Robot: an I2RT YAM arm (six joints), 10 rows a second.
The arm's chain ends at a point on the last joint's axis. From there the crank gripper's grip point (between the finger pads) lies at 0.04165 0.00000 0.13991 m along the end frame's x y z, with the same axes.
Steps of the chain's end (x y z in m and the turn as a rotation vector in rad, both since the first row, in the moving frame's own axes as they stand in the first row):
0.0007, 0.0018, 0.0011, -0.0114, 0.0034, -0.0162
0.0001, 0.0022, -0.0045, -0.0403, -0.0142, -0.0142
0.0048, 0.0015, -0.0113, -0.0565, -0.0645, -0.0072
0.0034, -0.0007, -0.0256, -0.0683, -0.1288, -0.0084
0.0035, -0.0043, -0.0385, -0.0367, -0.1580, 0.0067
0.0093, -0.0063, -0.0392, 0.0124, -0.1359, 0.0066
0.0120, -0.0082, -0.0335, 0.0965, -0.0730, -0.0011
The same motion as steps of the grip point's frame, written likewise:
0.0012, 0.0027, 0.0010, -0.0114, 0.0034, -0.0162
-0.0019, 0.0073, -0.0040, -0.0403, -0.0142, -0.0142
-0.0043, 0.0092, -0.0091, -0.0565, -0.0645, -0.0072
-0.0149, 0.0087, -0.0217, -0.0683, -0.1288, -0.0084
-0.0190, 0.0011, -0.0338, -0.0367, -0.1580, 0.0067
-0.0100, -0.0079, -0.0349, 0.0124, -0.1359, 0.0066
0.0017, -0.0219, -0.0315, 0.0965, -0.0730, -0.0011

